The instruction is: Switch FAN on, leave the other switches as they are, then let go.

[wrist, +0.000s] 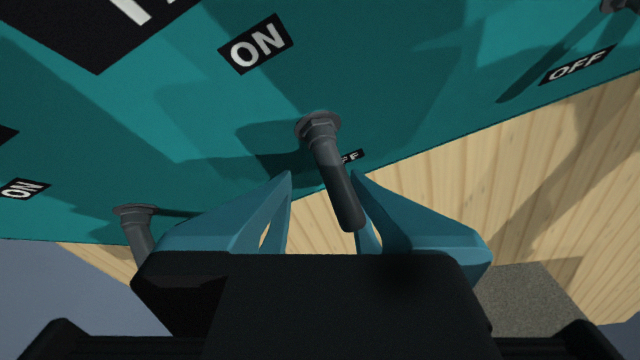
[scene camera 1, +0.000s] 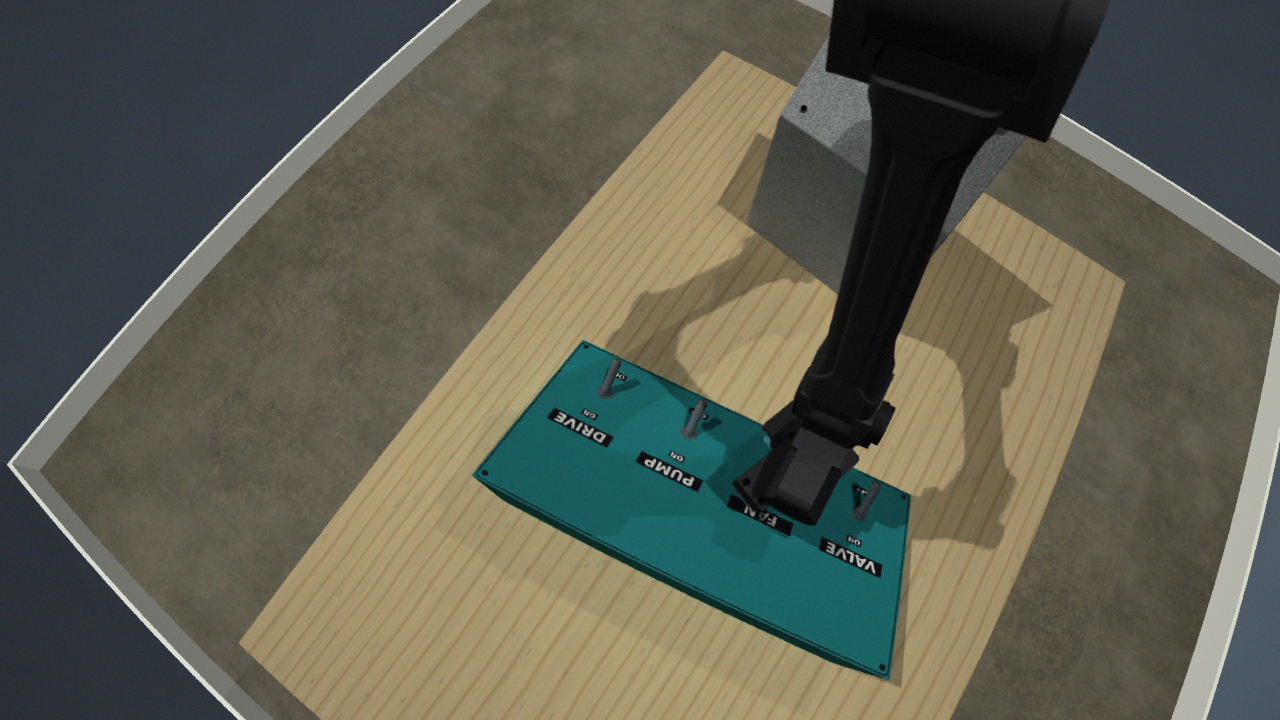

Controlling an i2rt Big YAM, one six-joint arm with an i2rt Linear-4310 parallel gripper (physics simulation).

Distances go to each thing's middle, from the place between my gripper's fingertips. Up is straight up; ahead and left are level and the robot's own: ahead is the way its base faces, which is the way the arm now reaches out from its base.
Labels:
I see my gripper 110 mm short of the teal switch panel (scene camera 1: 618, 470), 70 mm to the left of it and 10 mm above it.

